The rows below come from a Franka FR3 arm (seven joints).
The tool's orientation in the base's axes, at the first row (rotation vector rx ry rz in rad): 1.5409, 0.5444, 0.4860
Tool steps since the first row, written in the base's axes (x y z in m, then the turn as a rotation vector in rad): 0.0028, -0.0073, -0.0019, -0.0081, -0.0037, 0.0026; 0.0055, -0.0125, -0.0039, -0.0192, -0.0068, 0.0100; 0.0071, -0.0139, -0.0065, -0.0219, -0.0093, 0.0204; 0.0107, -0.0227, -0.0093, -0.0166, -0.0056, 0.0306; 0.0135, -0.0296, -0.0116, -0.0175, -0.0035, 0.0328; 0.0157, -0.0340, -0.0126, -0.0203, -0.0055, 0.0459; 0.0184, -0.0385, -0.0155, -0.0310, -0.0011, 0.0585
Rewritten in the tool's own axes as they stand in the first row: -0.0022, -0.0016, 0.0076, -0.0087, 0.0023, -0.0021; -0.0032, -0.0034, 0.0134, -0.0196, 0.0093, -0.0067; -0.0027, -0.0059, 0.0156, -0.0235, 0.0196, -0.0068; -0.0051, -0.0084, 0.0249, -0.0173, 0.0299, -0.0069; -0.0071, -0.0104, 0.0322, -0.0168, 0.0320, -0.0092; -0.0080, -0.0113, 0.0370, -0.0206, 0.0450, -0.0099; -0.0085, -0.0140, 0.0424, -0.0267, 0.0571, -0.0204
